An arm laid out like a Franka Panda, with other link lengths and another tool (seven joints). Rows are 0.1 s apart.
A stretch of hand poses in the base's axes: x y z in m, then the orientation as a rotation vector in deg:
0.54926, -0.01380, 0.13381, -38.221, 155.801, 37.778
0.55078, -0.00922, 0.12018, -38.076, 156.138, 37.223
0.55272, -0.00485, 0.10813, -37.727, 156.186, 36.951
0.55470, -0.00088, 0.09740, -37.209, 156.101, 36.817
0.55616, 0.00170, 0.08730, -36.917, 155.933, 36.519
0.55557, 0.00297, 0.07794, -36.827, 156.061, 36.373
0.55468, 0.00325, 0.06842, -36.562, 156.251, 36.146
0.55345, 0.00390, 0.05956, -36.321, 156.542, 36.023
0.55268, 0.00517, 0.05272, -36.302, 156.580, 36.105
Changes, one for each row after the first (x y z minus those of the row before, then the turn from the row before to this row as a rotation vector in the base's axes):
0.00152, 0.00458, -0.01363, -0.431, 0.102, -0.164
0.00194, 0.00437, -0.01205, -0.132, -0.067, -0.277
0.00198, 0.00397, -0.01073, 0.021, -0.146, -0.381
0.00146, 0.00258, -0.01010, -0.081, -0.268, -0.250
-0.00059, 0.00127, -0.00936, -0.120, 0.063, -0.078
-0.00089, 0.00028, -0.00952, -0.166, 0.084, -0.208
-0.00123, 0.00065, -0.00886, -0.141, 0.214, -0.173
-0.00077, 0.00127, -0.00684, 0.039, 0.062, -0.001

